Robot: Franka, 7 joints.
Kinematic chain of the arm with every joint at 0, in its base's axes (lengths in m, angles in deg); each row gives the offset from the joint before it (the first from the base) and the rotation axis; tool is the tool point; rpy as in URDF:
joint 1: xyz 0 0 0.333 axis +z
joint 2: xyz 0 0 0 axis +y
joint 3: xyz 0 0 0.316 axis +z
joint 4: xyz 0.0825 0 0 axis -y
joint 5: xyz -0.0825 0 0.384 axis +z
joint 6: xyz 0 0 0 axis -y
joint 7: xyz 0.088 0 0 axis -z
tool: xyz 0 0 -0.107 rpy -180 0 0
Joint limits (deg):
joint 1: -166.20..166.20
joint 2: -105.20..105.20
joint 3: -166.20..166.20
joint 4: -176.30..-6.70
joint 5: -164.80..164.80
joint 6: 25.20..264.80
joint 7: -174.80..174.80
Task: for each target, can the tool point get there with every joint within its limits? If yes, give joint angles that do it. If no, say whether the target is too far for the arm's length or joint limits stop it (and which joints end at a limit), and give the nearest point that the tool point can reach.
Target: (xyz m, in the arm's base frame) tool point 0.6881 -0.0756 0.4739
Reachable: yes | joints -63.00 46.19 79.32 -99.14 -136.75 107.96 30.06
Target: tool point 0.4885 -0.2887 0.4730
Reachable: yes | joints -110.06 62.69 106.75 -119.68 -98.76 101.00 -63.40
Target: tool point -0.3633 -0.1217 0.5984
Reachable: yes | joints -82.43 -85.59 -53.65 -143.49 50.46 143.42 -7.02
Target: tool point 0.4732 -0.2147 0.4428
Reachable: yes | joints 66.80 63.64 -105.78 -133.07 114.77 121.09 96.70
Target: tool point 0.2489 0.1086 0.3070
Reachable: yes | joints 83.61 -31.12 -48.00 -156.45 -39.62 73.84 -113.73
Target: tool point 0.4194 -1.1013 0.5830
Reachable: no: too far | nearest point 0.2987 -0.7843 0.5110 | short by 0.347 m
